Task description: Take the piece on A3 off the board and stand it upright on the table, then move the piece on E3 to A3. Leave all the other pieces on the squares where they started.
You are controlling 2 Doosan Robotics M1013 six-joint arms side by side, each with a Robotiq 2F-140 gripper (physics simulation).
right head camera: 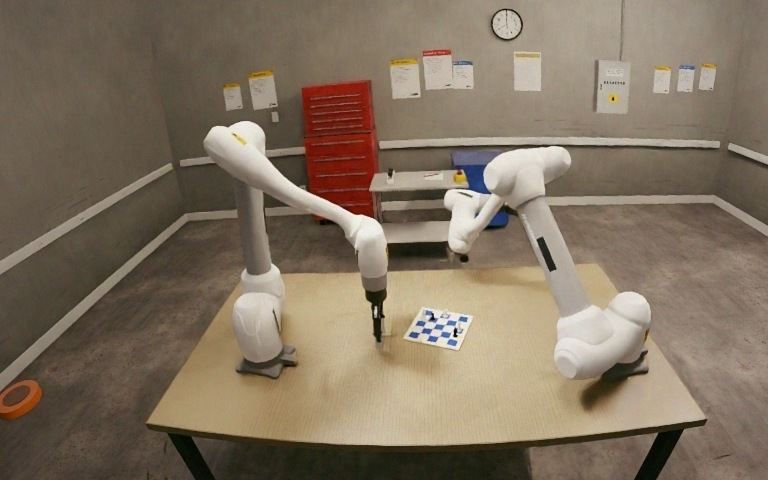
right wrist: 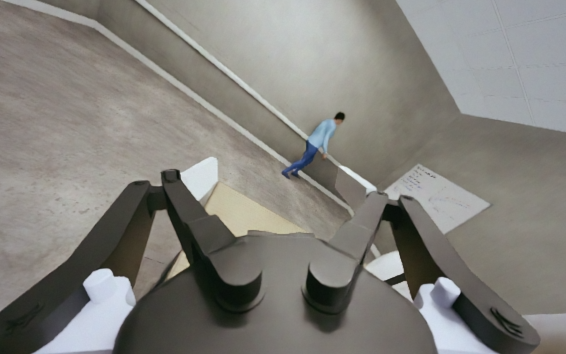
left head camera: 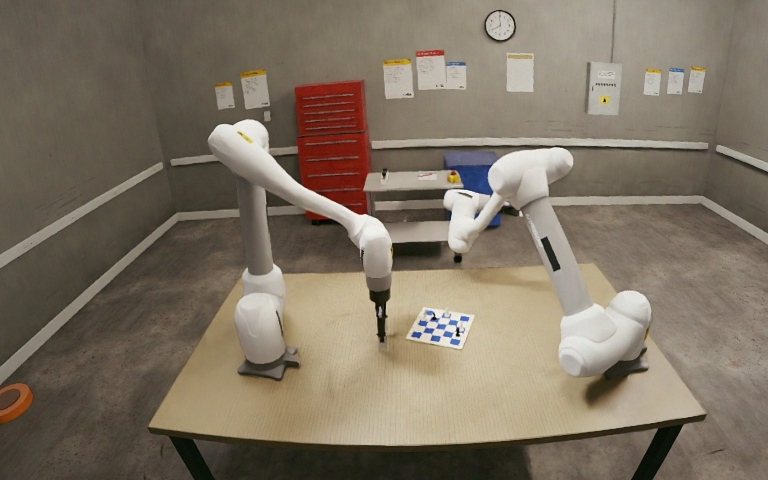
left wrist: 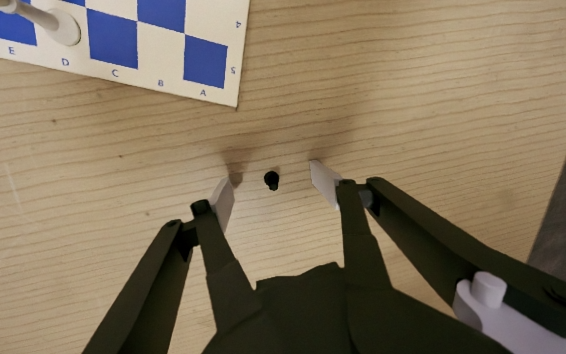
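Note:
A small black piece stands on the table between the spread fingers of my left gripper, which is open and low beside the board. Neither finger touches the piece. In the head views, a pale piece stands at the middle of the board's back row, which looks like E3. The middle square of the front row, A3, looks bare. My right gripper is open and empty, raised away from the board; the arm mostly hides it in the head views.
A pale piece stands on D5, with a black piece near it. Another black piece and a pale one stand at the board's right side. A person is by the wall.

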